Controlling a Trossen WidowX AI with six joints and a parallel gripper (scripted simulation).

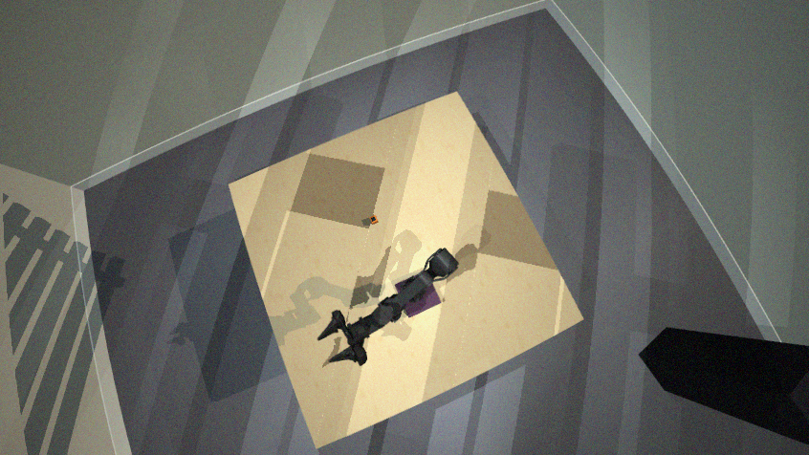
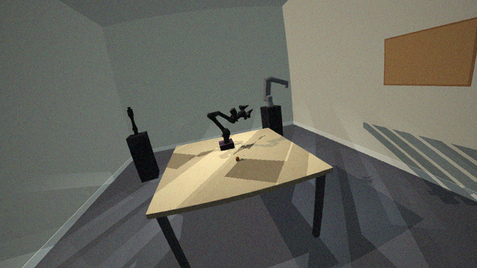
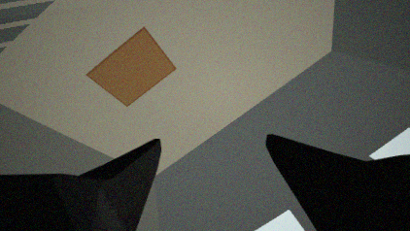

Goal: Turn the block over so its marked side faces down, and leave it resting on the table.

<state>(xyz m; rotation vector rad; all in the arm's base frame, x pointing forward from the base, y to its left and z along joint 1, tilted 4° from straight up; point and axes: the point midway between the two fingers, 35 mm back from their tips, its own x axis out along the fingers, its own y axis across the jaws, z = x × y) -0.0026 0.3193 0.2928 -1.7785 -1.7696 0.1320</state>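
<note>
The orange block lies 350 mm ahead of my gripper tip, 360 mm to the right of it and 370 mm below it.
</note>
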